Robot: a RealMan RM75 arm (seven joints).
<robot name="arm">
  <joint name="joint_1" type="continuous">
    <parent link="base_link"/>
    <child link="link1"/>
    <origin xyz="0 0 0.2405" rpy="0 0 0"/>
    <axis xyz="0 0 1"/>
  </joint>
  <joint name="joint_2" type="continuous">
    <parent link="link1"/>
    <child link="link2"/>
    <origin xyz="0 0 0" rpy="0 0 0"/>
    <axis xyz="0 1 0"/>
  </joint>
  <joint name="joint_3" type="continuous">
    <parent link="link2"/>
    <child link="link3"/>
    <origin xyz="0 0 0.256" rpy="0 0 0"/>
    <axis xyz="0 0 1"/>
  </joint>
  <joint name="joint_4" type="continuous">
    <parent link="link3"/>
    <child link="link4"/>
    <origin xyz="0 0 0" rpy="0 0 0"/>
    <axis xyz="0 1 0"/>
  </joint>
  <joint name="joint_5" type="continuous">
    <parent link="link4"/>
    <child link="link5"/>
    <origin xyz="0 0 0.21" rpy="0 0 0"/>
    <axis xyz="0 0 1"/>
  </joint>
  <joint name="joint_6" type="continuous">
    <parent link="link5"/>
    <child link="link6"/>
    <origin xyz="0 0 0" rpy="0 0 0"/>
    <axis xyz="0 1 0"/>
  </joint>
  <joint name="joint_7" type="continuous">
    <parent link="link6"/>
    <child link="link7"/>
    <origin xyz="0 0 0.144" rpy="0 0 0"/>
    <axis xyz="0 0 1"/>
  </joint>
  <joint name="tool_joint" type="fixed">
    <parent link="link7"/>
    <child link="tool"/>
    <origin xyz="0 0 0" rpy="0 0 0"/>
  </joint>
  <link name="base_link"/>
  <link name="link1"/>
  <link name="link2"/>
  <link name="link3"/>
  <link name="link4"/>
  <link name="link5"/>
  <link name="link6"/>
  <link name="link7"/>
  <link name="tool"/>
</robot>
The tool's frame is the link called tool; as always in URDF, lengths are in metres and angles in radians. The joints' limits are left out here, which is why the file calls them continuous.
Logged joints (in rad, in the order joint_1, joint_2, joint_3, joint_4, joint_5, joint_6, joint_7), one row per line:
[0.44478 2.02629 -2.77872 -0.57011 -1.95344 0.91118 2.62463]
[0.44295 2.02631 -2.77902 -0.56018 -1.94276 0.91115 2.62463]
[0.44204 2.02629 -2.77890 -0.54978 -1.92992 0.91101 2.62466]
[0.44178 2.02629 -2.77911 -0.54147 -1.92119 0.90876 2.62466]
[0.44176 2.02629 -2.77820 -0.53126 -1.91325 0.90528 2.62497]
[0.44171 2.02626 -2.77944 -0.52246 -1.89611 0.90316 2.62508]
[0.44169 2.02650 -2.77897 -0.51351 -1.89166 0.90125 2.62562]
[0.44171 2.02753 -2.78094 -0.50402 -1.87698 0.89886 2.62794]
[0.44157 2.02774 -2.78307 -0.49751 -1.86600 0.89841 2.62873]
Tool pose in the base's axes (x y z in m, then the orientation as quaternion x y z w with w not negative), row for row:
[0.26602 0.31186 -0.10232 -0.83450 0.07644 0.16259 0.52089]
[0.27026 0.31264 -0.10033 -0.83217 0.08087 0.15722 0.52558]
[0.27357 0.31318 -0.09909 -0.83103 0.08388 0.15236 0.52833]
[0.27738 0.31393 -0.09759 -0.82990 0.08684 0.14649 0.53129]
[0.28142 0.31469 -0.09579 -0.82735 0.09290 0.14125 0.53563]
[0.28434 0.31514 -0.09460 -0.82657 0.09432 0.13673 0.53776]
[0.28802 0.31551 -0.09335 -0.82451 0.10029 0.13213 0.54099]
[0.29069 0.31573 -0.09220 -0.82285 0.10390 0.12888 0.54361]
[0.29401 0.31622 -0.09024 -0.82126 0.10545 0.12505 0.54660]
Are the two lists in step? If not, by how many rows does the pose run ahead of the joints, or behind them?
The pose runs 1 row ahead of the joints: the pose in row i belongs to the joints in row i + 1.
